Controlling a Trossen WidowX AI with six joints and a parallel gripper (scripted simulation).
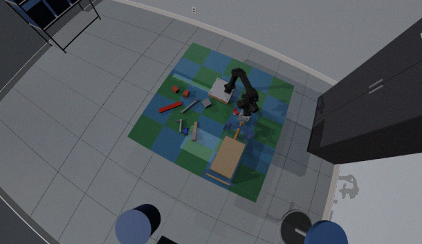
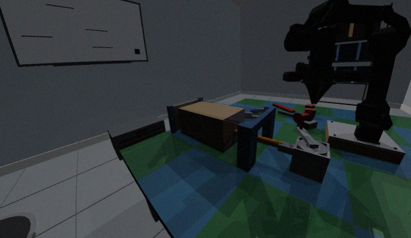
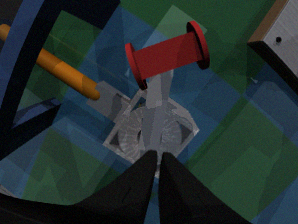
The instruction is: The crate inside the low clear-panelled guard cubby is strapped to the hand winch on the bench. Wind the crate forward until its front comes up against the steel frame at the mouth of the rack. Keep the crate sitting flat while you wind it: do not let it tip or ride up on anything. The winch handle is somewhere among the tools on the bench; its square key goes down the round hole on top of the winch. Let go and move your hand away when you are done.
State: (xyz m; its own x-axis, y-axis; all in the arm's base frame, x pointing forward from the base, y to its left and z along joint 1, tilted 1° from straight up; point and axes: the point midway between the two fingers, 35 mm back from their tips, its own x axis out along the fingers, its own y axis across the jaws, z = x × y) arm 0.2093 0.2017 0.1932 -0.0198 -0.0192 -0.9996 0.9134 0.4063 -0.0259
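Now: the red knob 2 cm ahead of my gripper tip, 5 cm to the right of it and 8 cm below it. Also, from my gripper tip: grey crank arm (1 cm ahead, 1 cm to the right, 11 cm below); then blue steel frame (14 cm ahead, 4 cm to the left, 11 cm below); then grey winch (3 cm behind, 4 cm to the left, 18 cm below).
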